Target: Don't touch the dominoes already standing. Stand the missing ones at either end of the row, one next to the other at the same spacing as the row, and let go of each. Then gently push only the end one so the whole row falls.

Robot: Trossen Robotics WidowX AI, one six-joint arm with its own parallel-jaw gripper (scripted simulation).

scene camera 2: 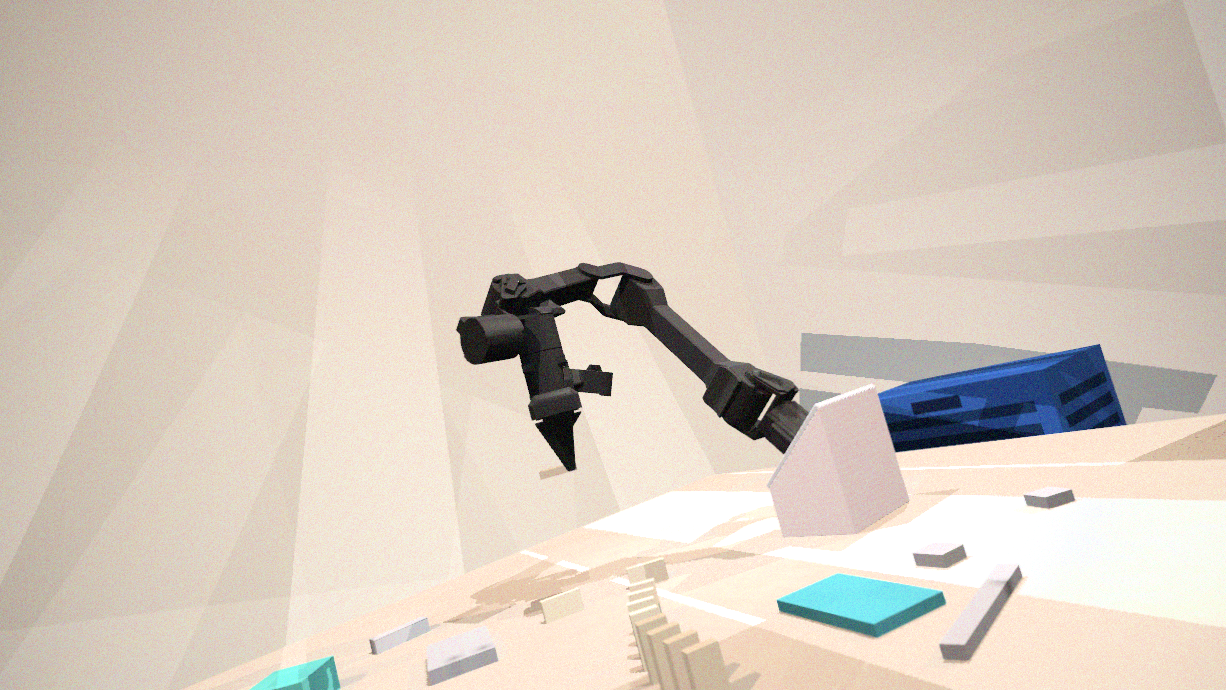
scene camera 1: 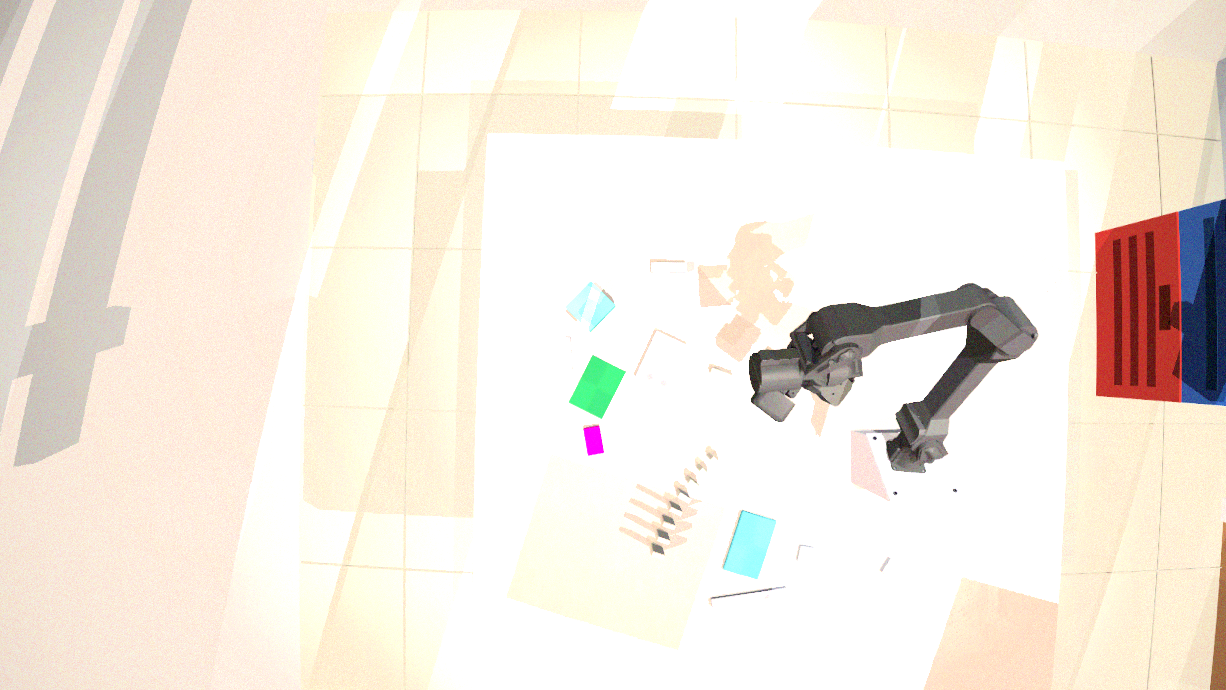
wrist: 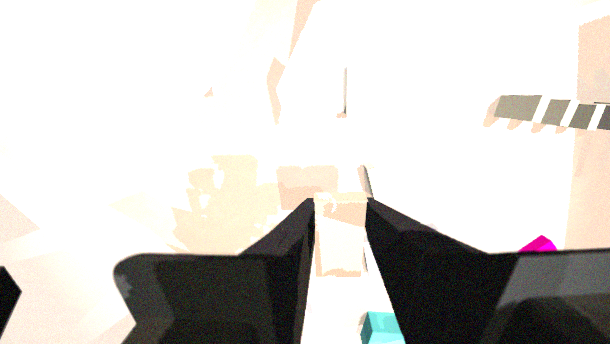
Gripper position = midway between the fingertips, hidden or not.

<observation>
In view: my gripper [scene camera 2: 571, 469], a green tile [scene camera 1: 600, 380], a flat cyan block [scene camera 2: 872, 607] and a light cyan block [scene camera 1: 590, 306].
The flat cyan block shows as well in scene camera 1 [scene camera 1: 751, 539]. My gripper is seen too in scene camera 1 [scene camera 1: 781, 365] and in the wrist view [wrist: 338, 205]. Scene camera 2 does not show the green tile: it is out of frame. The wrist view does not show the green tile, which is hidden by my gripper.
</observation>
